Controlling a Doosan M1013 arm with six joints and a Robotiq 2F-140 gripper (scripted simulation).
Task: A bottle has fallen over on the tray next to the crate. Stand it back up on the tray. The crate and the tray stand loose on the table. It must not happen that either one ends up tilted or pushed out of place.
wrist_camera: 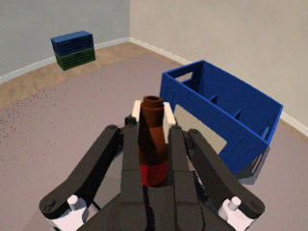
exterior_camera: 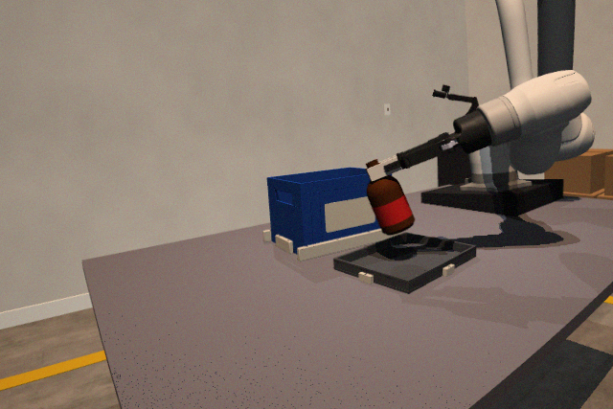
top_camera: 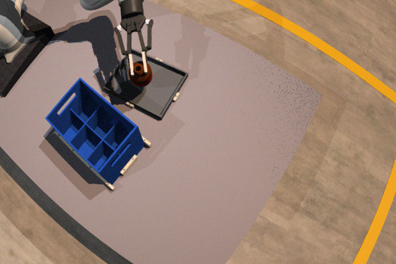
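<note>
Right now my hand is 6 cm above the bottle. Also, from my hand: dark tray: 3 cm behind, 3 cm to the left, 19 cm below; then blue crate: 1 cm ahead, 24 cm to the right, 12 cm below.
</note>
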